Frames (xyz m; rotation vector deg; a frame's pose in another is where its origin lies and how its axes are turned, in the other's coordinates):
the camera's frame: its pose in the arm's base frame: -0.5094 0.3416 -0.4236 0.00 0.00 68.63
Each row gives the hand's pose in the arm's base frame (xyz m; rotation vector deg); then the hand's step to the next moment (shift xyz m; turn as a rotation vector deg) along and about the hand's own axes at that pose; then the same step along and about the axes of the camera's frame.
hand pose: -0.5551 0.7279 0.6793 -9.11 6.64 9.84
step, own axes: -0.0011 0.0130 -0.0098 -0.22 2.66 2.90
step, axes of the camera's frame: 0.0085 0.0080 -0.0114 2.68 1.48 2.48
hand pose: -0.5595 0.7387 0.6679 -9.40 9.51 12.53
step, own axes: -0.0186 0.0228 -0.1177 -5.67 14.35 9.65
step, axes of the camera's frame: -0.0174 0.0364 -0.1144 10.74 12.08 8.36
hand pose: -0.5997 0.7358 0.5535 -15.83 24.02 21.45
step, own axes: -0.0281 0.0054 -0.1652 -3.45 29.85 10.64
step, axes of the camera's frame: -0.0847 0.0555 -0.1336 23.10 21.29 5.42
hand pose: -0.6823 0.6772 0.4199 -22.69 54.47 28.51
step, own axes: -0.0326 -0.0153 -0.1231 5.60 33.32 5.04
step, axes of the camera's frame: -0.1116 0.0524 -0.0355 24.43 23.23 -5.53
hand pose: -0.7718 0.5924 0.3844 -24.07 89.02 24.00
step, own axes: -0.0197 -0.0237 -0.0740 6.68 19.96 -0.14
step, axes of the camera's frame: -0.0726 0.0266 0.0213 12.10 15.92 -6.57
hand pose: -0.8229 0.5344 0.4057 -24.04 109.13 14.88
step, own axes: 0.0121 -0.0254 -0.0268 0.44 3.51 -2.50
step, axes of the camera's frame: -0.0388 0.0025 -0.0011 0.69 4.25 0.43
